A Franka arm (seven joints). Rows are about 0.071 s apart.
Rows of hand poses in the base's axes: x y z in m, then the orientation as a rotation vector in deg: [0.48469 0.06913 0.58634 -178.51 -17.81 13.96]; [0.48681 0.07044 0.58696 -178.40 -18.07 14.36]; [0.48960 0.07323 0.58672 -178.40 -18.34 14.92]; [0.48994 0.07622 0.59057 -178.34 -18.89 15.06]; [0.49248 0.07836 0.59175 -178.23 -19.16 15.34]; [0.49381 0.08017 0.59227 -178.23 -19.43 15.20]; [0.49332 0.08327 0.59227 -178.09 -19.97 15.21]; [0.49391 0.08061 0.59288 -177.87 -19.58 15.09]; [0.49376 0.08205 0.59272 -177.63 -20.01 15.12]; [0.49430 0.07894 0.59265 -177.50 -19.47 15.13]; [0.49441 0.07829 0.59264 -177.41 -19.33 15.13]
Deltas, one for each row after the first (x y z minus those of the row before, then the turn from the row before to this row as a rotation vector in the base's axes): [0.00212 0.00131 0.00062 0.04 0.26 0.17]; [0.00279 0.00279 -0.00024 -0.09 0.35 0.18]; [0.00034 0.00299 0.00385 0.01 0.09 0.35]; [0.00254 0.00214 0.00118 0.05 0.19 0.17]; [0.00133 0.00181 0.00052 0.01 -0.09 0.17]; [-0.00049 0.00310 0.00000 0.11 0.02 0.34]; [0.00059 -0.00266 0.00061 0.26 -0.03 -0.25]; [-0.00015 0.00144 -0.00016 0.21 0.05 0.27]; [0.00054 -0.00311 -0.00007 0.16 0.04 -0.35]; [0.00011 -0.00065 -0.00001 0.10 0.02 -0.09]
